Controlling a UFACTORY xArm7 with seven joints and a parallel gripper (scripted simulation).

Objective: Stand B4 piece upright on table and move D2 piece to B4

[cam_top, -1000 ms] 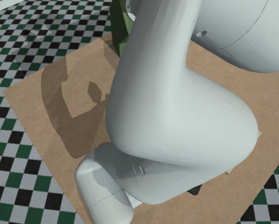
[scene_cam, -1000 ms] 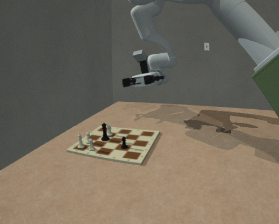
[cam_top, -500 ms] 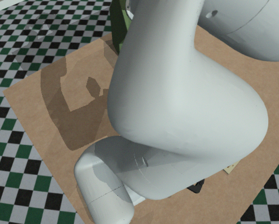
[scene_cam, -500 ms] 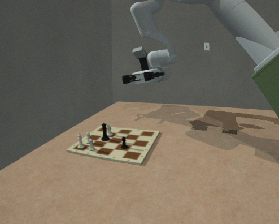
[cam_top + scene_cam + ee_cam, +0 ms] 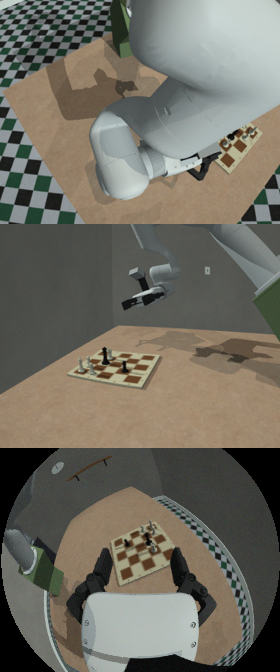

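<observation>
Now: hand 200 mm to the right of the black pawn, 150 mm above it and 10 mm past it. Round my hand: chessboard (170 mm below, 160 mm to the left, 30 mm ahead); then white rook-like piece (150 mm below, 120 mm to the left, 60 mm ahead); then black piece (160 mm to the left, 140 mm below, 60 mm ahead).
</observation>
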